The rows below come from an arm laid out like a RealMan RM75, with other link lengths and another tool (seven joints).
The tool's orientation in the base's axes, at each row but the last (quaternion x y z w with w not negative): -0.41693, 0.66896, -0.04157, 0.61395; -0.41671, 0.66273, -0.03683, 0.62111; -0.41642, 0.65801, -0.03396, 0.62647; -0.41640, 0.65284, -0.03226, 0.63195; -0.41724, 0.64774, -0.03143, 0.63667; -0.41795, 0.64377, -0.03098, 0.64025; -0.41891, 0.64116, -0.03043, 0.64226; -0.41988, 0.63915, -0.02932, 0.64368
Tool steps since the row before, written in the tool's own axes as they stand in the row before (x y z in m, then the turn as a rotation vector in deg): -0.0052, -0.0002, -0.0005, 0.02, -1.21, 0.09; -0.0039, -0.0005, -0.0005, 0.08, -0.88, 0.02; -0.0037, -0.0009, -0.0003, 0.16, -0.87, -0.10; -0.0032, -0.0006, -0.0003, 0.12, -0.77, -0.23; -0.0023, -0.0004, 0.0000, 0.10, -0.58, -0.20; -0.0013, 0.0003, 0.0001, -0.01, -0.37, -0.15; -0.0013, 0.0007, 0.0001, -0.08, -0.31, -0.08; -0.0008, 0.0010, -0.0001, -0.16, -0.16, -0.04
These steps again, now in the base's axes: -0.0009, 0.0028, 0.0043, 0.69, -0.76, 0.65; -0.0006, 0.0018, 0.0035, 0.47, -0.61, 0.43; -0.0003, 0.0015, 0.0035, 0.38, -0.71, 0.39; -0.0004, 0.0013, 0.0030, 0.21, -0.68, 0.39; -0.0002, 0.0011, 0.0021, 0.14, -0.53, 0.29; -0.0003, 0.0010, 0.0008, 0.06, -0.31, 0.25; -0.0005, 0.0013, 0.0006, 0.07, -0.19, 0.26; -0.0007, 0.0011, 0.0001, 0.02, -0.03, 0.23
